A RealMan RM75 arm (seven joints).
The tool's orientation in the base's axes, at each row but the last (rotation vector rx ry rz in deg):
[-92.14, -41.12, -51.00]
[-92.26, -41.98, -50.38]
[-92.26, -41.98, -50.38]
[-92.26, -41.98, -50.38]
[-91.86, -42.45, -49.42]
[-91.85, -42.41, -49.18]
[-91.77, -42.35, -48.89]
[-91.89, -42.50, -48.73]
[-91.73, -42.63, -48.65]
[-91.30, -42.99, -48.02]
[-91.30, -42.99, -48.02]
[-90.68, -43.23, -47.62]
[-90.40, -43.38, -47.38]
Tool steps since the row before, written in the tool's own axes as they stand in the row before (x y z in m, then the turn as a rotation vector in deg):
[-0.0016, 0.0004, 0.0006, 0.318, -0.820, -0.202]
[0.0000, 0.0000, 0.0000, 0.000, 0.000, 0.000]
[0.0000, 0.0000, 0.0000, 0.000, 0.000, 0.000]
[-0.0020, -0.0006, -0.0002, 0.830, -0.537, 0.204]
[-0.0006, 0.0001, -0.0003, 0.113, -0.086, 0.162]
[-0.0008, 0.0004, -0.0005, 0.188, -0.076, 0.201]
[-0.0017, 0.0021, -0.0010, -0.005, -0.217, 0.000]
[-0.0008, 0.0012, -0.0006, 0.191, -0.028, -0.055]
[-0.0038, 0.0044, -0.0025, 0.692, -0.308, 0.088]
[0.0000, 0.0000, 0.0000, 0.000, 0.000, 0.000]
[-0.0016, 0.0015, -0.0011, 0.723, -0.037, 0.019]
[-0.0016, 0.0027, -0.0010, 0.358, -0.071, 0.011]
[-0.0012, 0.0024, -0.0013, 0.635, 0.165, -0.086]
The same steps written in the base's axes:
[-0.0004, 0.0005, -0.0016, -0.545, -0.028, 0.719]
[0.0000, 0.0000, 0.0000, 0.000, 0.000, 0.000]
[0.0000, 0.0000, 0.0000, 0.000, 0.000, 0.000]
[-0.0016, -0.0001, -0.0014, 0.029, 0.318, 0.957]
[-0.0003, -0.0003, -0.0005, 0.013, 0.178, 0.121]
[-0.0002, -0.0006, -0.0008, 0.068, 0.216, 0.175]
[0.0007, -0.0014, -0.0024, -0.182, 0.040, 0.111]
[0.0005, -0.0008, -0.0012, 0.073, -0.044, 0.182]
[0.0012, -0.0034, -0.0052, 0.132, 0.160, 0.734]
[0.0000, 0.0000, 0.0000, 0.000, 0.000, 0.000]
[0.0002, -0.0014, -0.0020, 0.365, 0.048, 0.624]
[0.0013, -0.0015, -0.0027, 0.137, 0.033, 0.337]
[0.0012, -0.0017, -0.0021, 0.474, -0.088, 0.453]

